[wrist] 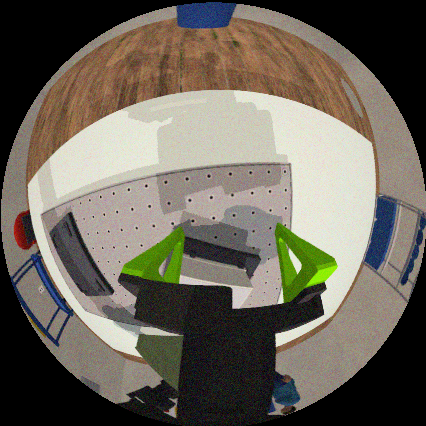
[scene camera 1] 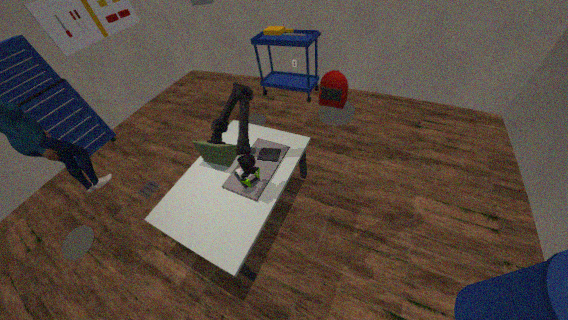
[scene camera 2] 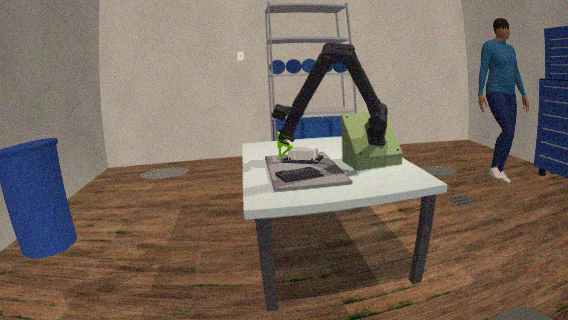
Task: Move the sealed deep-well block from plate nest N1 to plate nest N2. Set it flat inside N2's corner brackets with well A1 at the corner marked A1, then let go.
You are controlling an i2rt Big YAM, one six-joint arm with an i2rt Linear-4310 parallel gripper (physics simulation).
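Where they show: gripper, between the fingertips: (wrist: 229,229) (scene camera 1: 254,182) (scene camera 2: 279,152); arm's base, origin of its link: (scene camera 1: 216,143) (scene camera 2: 375,134).
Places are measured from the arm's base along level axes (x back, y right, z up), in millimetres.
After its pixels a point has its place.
Observation:
The pale deep-well block (scene camera 2: 302,152) @(z -76, x -340, y 68 mm) (wrist: 215,270) @(z -92, x -387, y 133 mm) sits in a dark nest (scene camera 2: 319,159) @(z -116, x -261, y 72 mm) (wrist: 220,253) @(z -111, x -398, y 142 mm) on the grey perforated board (scene camera 1: 233,186) @(z -123, x -292, y 221 mm) (scene camera 2: 336,179) @(z -123, x -249, y -229 mm) (wrist: 120,220) @(z -123, x -451, y 15 mm). Its top is largely hidden by the gripper in the wrist view. The other dark nest (scene camera 1: 270,154) @(z -111, x -397, y -134 mm) (scene camera 2: 299,174) @(z -111, x -384, y -159 mm) (wrist: 80,255) @(z -111, x -401, y -94 mm) holds no block. I cannot read the N1, N2 or A1 marks. My gripper (scene camera 1: 250,180) @(z -87, x -439, y 149 mm) (scene camera 2: 282,152) @(z -87, x -439, y 149 mm) (wrist: 229,229) @(z -87, x -439, y 149 mm) is open, with nothing between its green fingers. In the wrist view its fingers stand apart on either side of the block's near end, and the fingertips extend past the block's dark nest edge.
A green sloped box (scene camera 1: 216,153) @(z 9, x -84, y 91 mm) (scene camera 2: 367,145) @(z -38, x -56, y -46 mm) (wrist: 162,352) @(z -76, x -135, y -13 mm) stands beside the board, near the arm's base on the white table (scene camera 1: 200,210) @(z -136, x -182, y 471 mm) (scene camera 2: 400,182) @(z -136, x 5, y -315 mm) (wrist: 330,165) @(z -136, x -512, y 362 mm). A blue cart (scene camera 1: 285,40), a blue bin (scene camera 2: 35,200) and a person (scene camera 2: 501,70) are away from the table.

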